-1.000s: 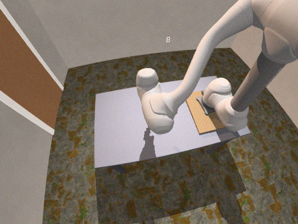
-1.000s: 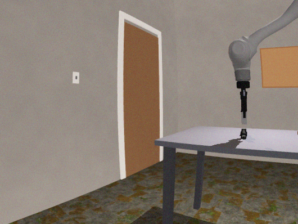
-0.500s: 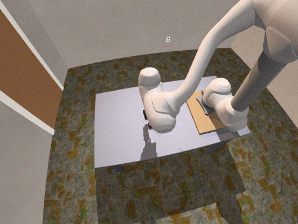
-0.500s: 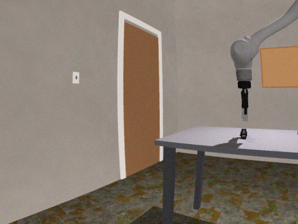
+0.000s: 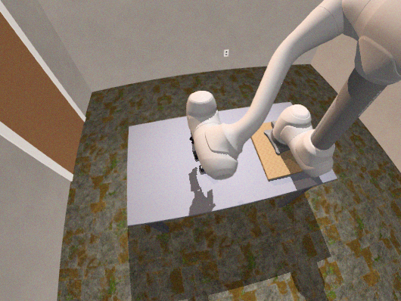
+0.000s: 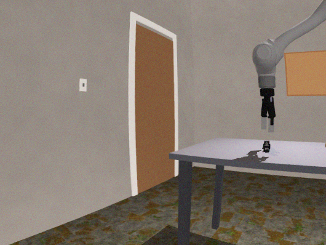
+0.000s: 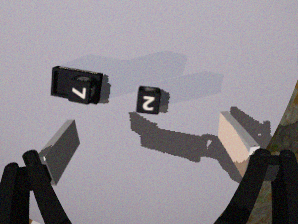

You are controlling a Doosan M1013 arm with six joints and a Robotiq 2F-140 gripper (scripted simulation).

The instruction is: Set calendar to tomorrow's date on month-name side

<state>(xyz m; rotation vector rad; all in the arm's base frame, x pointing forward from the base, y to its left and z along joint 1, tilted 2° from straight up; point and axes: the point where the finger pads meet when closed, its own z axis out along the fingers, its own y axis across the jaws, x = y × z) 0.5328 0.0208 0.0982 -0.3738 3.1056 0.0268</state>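
Now: the dark cube 10 cm below my hand.
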